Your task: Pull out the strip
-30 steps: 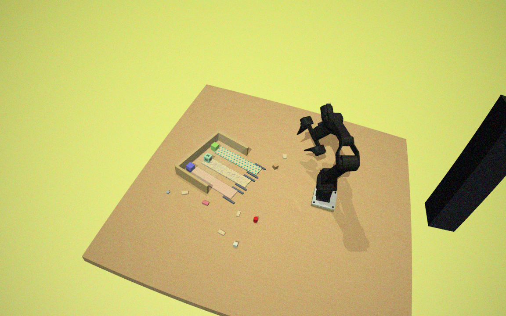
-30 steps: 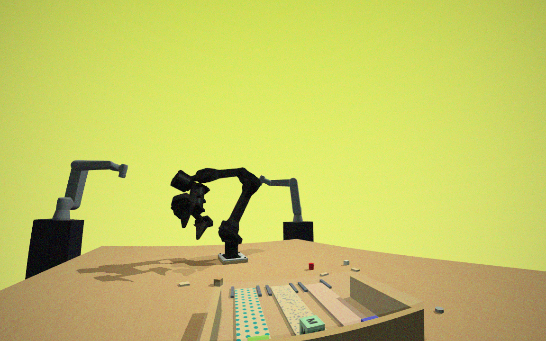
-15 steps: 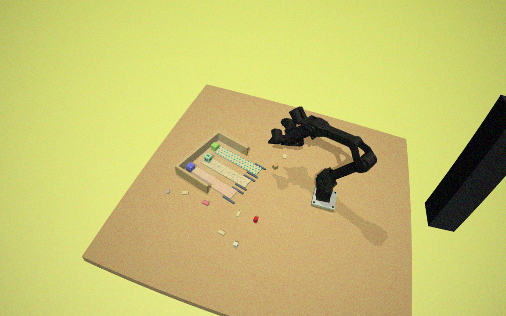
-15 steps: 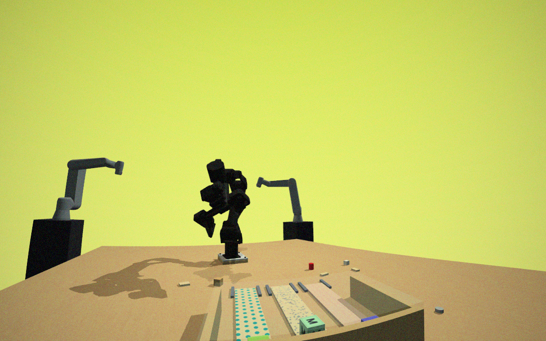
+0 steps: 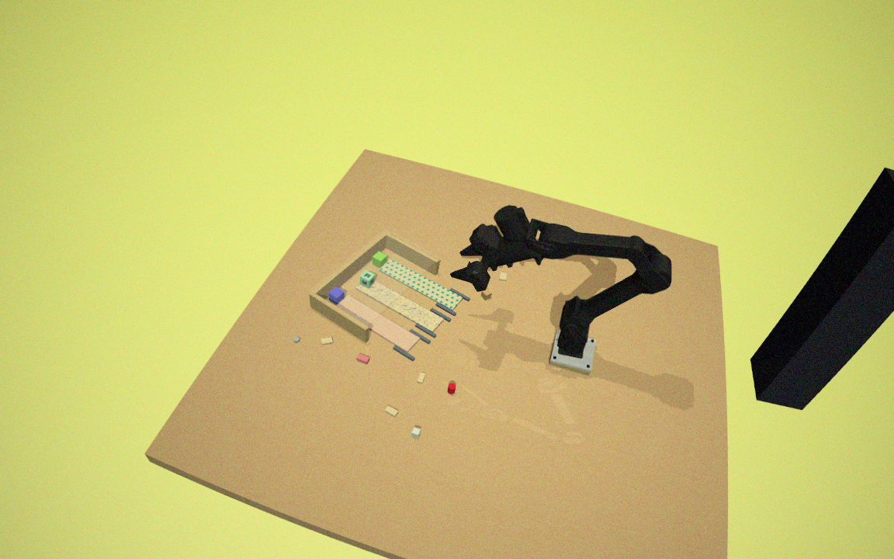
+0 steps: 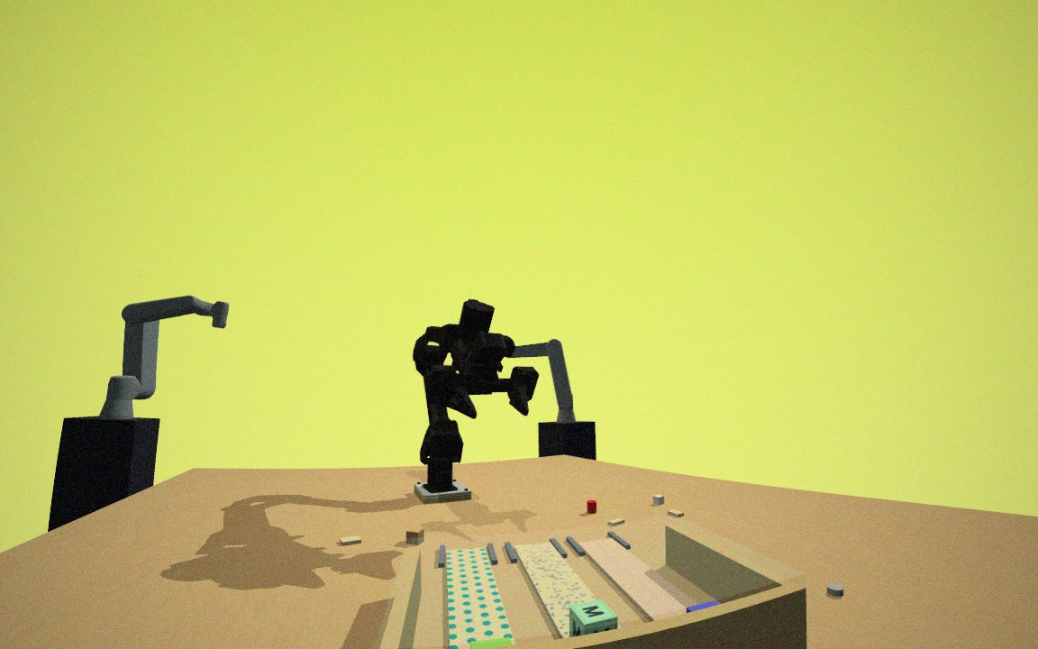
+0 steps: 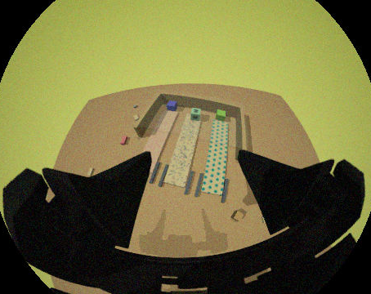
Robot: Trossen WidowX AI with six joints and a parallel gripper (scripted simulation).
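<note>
My gripper tip is 140 mm short of the beige speckled strip and 200 mm above it. From my gripper tip the other things lie so: red cylinder (60 mm behind, 230 mm to the left, 190 mm below); mint-green labelled cube (240 mm ahead, 50 mm to the right, 180 mm below).
</note>
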